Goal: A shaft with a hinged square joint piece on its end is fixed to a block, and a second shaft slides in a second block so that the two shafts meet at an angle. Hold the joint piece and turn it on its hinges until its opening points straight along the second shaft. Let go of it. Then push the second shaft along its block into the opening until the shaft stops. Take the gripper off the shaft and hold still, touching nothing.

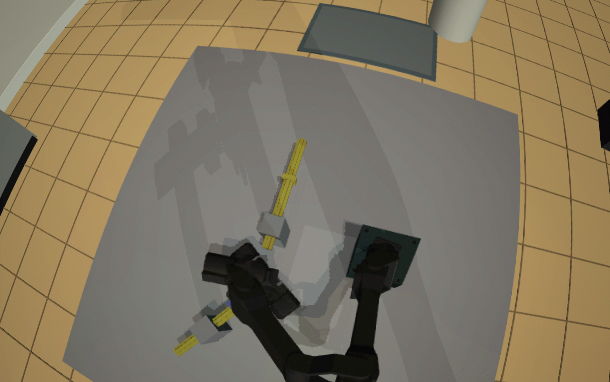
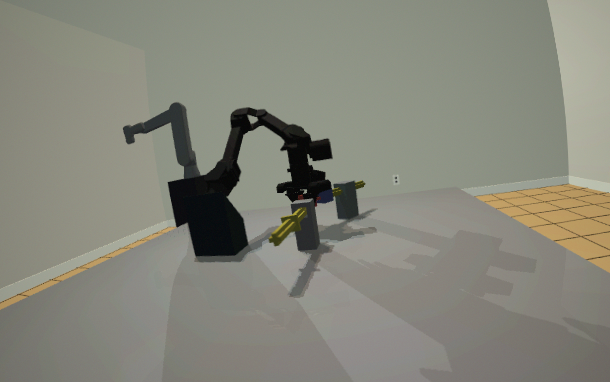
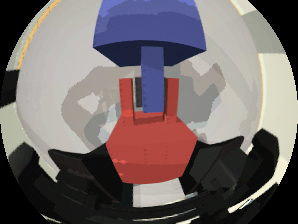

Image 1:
gripper: 269,284
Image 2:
gripper: 306,214
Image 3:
gripper: 146,130
red joint piece: 146,148
